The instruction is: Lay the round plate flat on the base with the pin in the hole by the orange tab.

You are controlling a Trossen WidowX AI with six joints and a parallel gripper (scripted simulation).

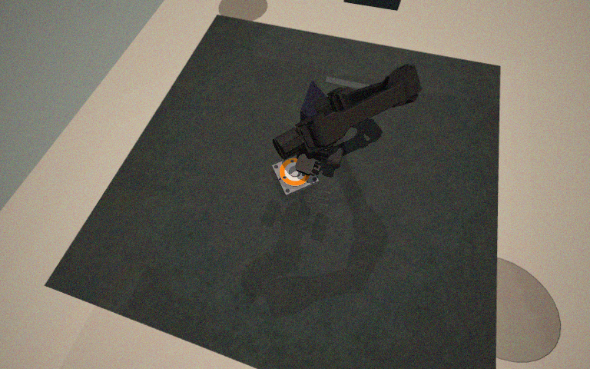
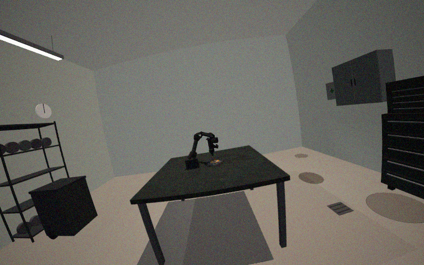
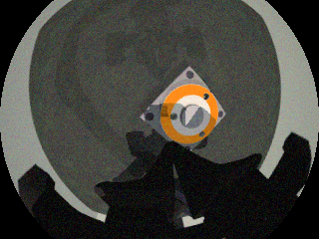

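The plate lies 5 cm below my gripper tip, 2 cm to the right of it and 2 cm ahead of it. Round my gripper tip: base: 7 cm below, 5 cm to the right, 2 cm ahead.
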